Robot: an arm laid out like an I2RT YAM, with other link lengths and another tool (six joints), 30 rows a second.
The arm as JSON. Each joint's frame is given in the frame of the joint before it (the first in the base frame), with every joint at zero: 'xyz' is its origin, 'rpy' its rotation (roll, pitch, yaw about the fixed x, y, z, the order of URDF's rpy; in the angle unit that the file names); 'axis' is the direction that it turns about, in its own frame. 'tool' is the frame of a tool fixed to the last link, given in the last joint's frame.
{
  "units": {
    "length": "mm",
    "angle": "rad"
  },
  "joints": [
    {
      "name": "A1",
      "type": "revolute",
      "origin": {
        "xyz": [
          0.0,
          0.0,
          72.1
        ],
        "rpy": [
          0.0,
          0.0,
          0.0
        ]
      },
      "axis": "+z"
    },
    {
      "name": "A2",
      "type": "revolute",
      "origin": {
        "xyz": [
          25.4,
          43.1,
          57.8
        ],
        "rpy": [
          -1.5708,
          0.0,
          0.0
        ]
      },
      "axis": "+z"
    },
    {
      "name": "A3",
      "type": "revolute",
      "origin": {
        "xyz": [
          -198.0,
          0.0,
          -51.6
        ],
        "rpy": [
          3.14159,
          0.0,
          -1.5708
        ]
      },
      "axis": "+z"
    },
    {
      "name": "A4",
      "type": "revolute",
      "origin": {
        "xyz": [
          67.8,
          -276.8,
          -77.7
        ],
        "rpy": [
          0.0,
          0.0,
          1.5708
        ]
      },
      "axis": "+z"
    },
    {
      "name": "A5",
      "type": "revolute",
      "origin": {
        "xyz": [
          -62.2,
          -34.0,
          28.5
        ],
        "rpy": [
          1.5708,
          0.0,
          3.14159
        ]
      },
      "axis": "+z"
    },
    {
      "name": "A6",
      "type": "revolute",
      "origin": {
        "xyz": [
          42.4,
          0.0,
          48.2
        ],
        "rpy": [
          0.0,
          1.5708,
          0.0
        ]
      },
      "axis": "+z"
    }
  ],
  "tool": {
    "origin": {
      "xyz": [
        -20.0,
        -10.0,
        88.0
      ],
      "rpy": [
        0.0,
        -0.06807,
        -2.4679
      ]
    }
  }
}
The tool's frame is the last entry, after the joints.
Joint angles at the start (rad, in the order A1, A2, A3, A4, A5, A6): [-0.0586 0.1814 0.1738 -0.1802 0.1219 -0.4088]
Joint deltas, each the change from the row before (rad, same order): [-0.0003 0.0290 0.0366 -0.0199 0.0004 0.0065]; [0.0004 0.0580 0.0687 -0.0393 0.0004 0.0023]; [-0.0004 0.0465 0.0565 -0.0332 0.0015 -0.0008]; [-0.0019 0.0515 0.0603 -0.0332 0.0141 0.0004]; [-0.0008 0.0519 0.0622 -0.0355 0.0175 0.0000]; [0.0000 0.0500 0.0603 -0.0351 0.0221 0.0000]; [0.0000 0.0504 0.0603 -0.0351 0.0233 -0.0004]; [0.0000 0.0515 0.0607 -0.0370 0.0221 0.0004]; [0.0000 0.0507 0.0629 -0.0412 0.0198 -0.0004]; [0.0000 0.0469 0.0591 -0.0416 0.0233 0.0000]
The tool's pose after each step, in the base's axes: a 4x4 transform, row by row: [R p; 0 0 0 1], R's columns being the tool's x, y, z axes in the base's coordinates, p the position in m. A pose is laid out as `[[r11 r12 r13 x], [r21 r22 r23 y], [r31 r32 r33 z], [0 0 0 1]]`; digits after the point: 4 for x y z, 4 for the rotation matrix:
[[-0.0776 0.2245 0.9714 0.2903], [0.2622 0.9446 -0.1973 0.0091], [-0.9619 0.2394 -0.1322 0.1651], [0 0 0 1]]
[[-0.1045 0.2316 0.9672 0.2901], [0.2659 0.9436 -0.1972 0.0092], [-0.9583 0.2365 -0.1602 0.1741], [0 0 0 1]]
[[-0.1264 0.2386 0.9628 0.2901], [0.2663 0.9432 -0.1988 0.0089], [-0.9556 0.2313 -0.1827 0.1816], [0 0 0 1]]
[[-0.1456 0.2589 0.9549 0.2905], [0.2667 0.9397 -0.2141 0.0065], [-0.9527 0.2235 -0.2059 0.1894], [0 0 0 1]]
[[-0.1651 0.2810 0.9454 0.2909], [0.2661 0.9357 -0.2316 0.0040], [-0.9497 0.2134 -0.2293 0.1974], [0 0 0 1]]
[[-0.1834 0.3058 0.9343 0.2914], [0.2648 0.9306 -0.2526 0.0011], [-0.9467 0.2010 -0.2517 0.2051], [0 0 0 1]]
[[-0.2020 0.3310 0.9217 0.2922], [0.2628 0.9249 -0.2746 -0.0020], [-0.9435 0.1868 -0.2738 0.2125], [0 0 0 1]]
[[-0.2230 0.3553 0.9078 0.2931], [0.2618 0.9189 -0.2953 -0.0049], [-0.9390 0.1718 -0.2979 0.2194], [0 0 0 1]]
[[-0.2459 0.3767 0.8931 0.2939], [0.2602 0.9132 -0.3135 -0.0074], [-0.9337 0.1553 -0.3226 0.2266], [0 0 0 1]]
[[-0.2683 0.4004 0.8762 0.2942], [0.2585 0.9061 -0.3349 -0.0104], [-0.9280 0.1367 -0.3466 0.2330], [0 0 0 1]]

